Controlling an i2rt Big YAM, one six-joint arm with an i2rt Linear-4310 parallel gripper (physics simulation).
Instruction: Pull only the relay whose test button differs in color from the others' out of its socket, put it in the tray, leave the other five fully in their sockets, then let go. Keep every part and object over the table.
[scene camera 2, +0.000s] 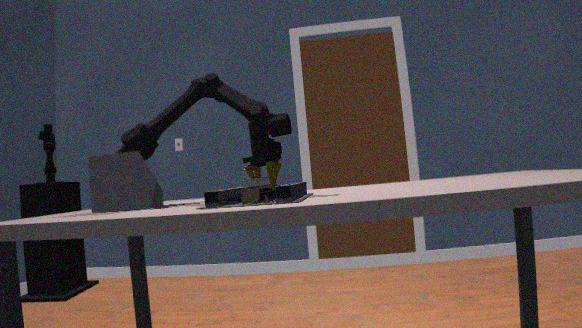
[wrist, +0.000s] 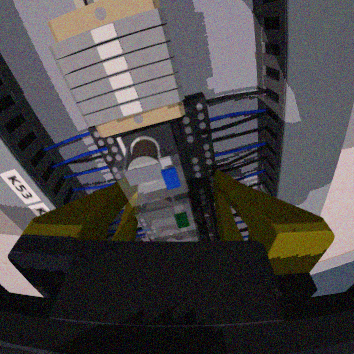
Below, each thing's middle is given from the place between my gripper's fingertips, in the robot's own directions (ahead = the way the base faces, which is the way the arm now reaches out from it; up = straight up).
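Relay panel (wrist: 215, 54): 1 cm to the right of my hand, 1 cm behind it and 3 cm below it.
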